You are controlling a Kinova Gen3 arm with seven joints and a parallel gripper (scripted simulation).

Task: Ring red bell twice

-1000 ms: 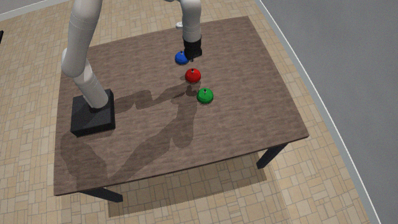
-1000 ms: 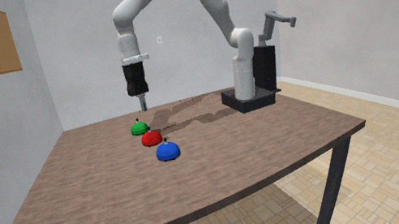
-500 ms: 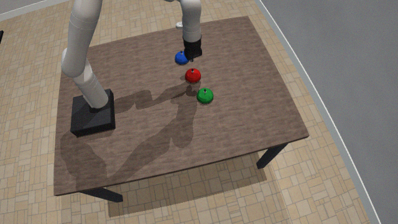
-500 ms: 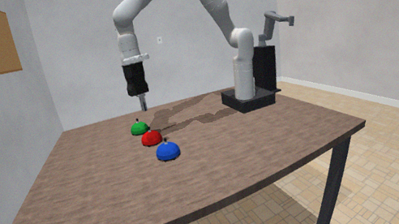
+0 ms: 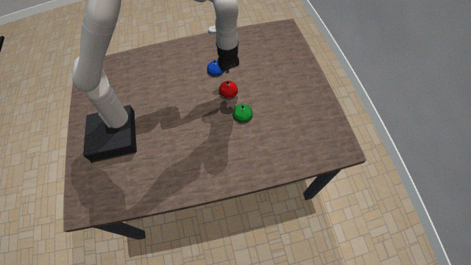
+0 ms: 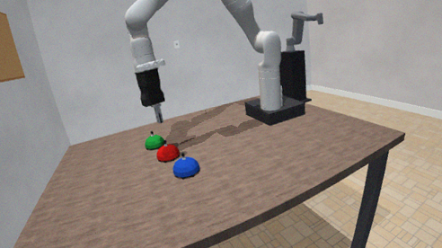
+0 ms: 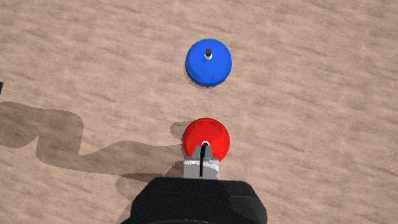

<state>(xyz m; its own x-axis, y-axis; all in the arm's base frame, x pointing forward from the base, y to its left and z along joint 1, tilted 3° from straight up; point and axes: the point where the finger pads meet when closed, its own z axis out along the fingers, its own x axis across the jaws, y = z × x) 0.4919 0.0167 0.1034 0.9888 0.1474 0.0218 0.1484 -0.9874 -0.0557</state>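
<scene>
Right now the red bell is 110 mm below my hand. Round my hand: green bell 20 mm ahead, 140 mm to the right, 110 mm below; blue bell 20 mm behind, 140 mm to the left, 110 mm below.
</scene>
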